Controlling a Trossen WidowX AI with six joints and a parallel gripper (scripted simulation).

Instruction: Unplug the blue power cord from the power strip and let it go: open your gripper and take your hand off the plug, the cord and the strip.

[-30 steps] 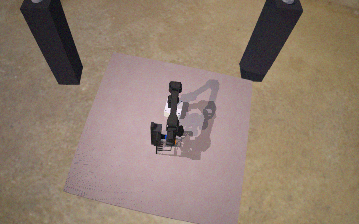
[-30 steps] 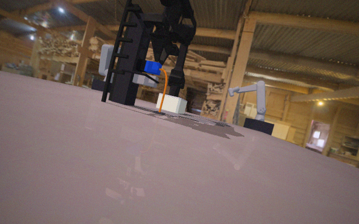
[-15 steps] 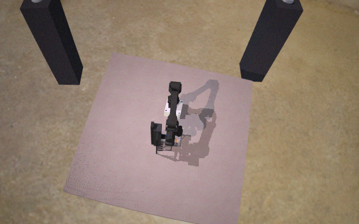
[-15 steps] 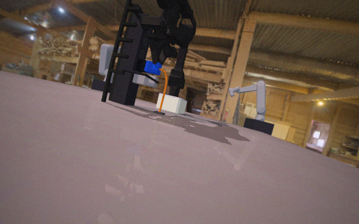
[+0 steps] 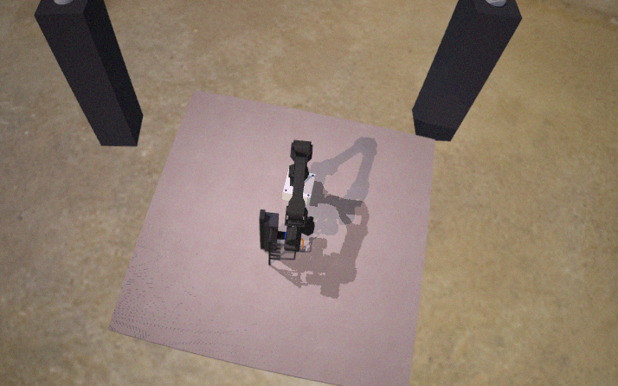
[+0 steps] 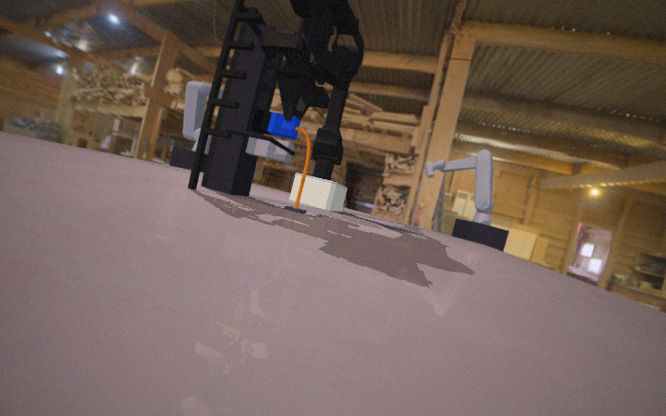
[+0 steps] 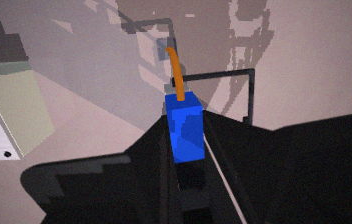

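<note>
Right now my gripper tip is 8 cm short of the black ladder-like rack and 9 cm to the left of it. Also, from my gripper tip: blue plug: 3 cm to the right.
</note>
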